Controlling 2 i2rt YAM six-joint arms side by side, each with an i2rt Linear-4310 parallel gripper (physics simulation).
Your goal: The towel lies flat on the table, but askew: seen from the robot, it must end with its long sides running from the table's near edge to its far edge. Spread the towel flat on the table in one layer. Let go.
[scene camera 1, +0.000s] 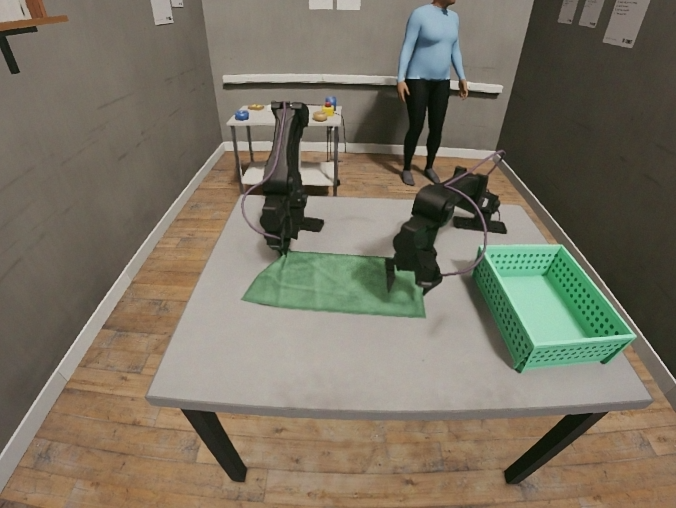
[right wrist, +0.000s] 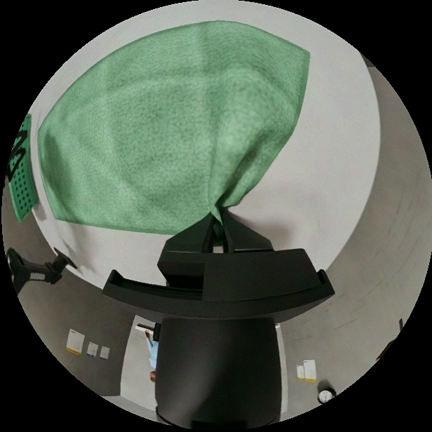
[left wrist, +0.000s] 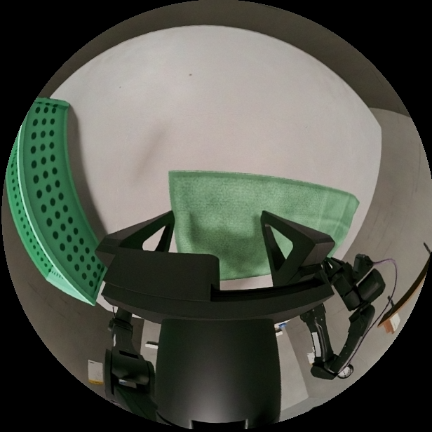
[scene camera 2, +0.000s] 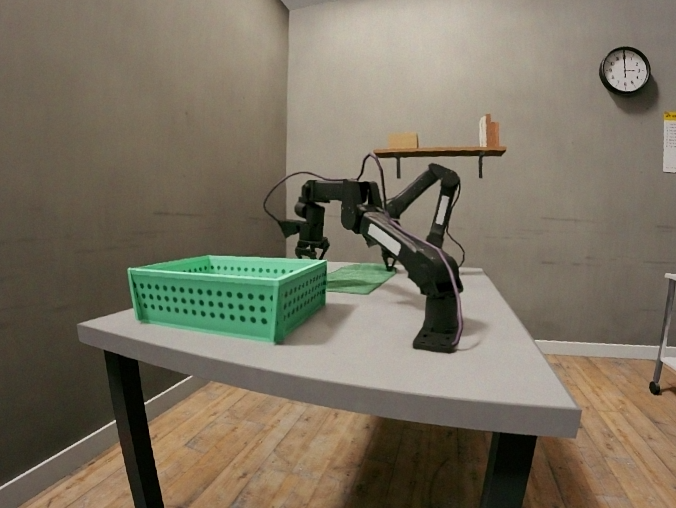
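Note:
The green towel (scene camera 1: 333, 286) (scene camera 2: 357, 277) (left wrist: 225, 200) (right wrist: 150, 125) lies on the table with its long sides running left to right in scene camera 1. Its corner at the upper left there is pinched and creased. My right gripper (scene camera 1: 284, 252) (scene camera 2: 389, 267) (right wrist: 217, 214) is shut on that corner, low at the table, with folds fanning out from the fingertips. My left gripper (scene camera 1: 407, 290) (left wrist: 217, 214) is open, its fingers spread wide above the towel's right end in scene camera 1. In the left wrist view, towel shows between the fingers, not gripped.
A green perforated basket (scene camera 1: 546, 346) (scene camera 2: 207, 305) (left wrist: 55, 190) stands on the table (scene camera 1: 306, 371) (scene camera 2: 355, 360), to the right of the towel in scene camera 1. A cart (scene camera 1: 234, 152) and a person (scene camera 1: 431, 49) are behind the table.

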